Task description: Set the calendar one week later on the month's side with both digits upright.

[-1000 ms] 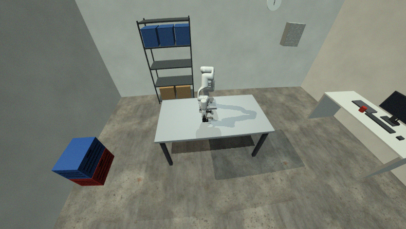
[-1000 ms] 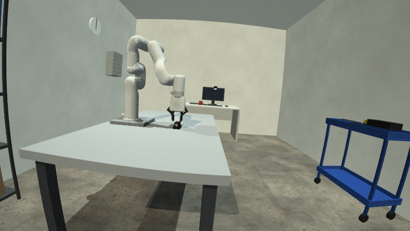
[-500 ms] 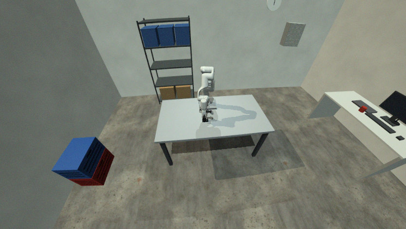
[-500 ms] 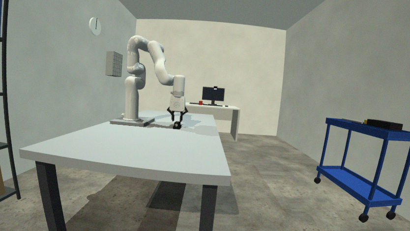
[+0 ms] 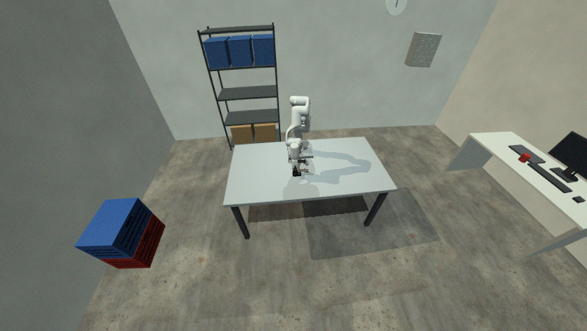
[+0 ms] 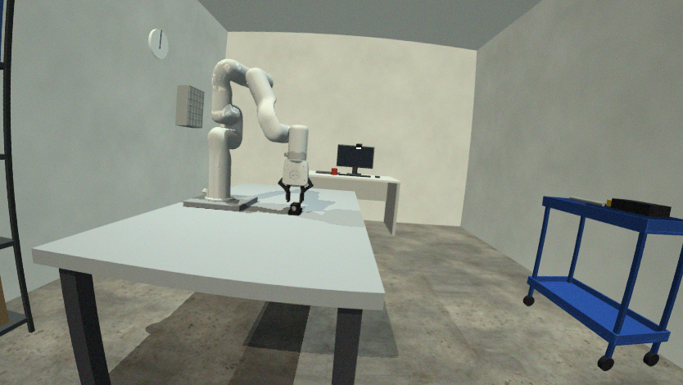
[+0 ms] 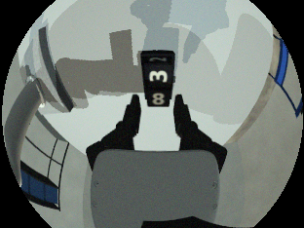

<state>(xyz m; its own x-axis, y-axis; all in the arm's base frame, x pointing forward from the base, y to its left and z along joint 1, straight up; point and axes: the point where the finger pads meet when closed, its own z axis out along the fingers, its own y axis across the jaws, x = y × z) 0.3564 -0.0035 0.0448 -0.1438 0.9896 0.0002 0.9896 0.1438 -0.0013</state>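
Right now my hand is 4 cm above the cube.
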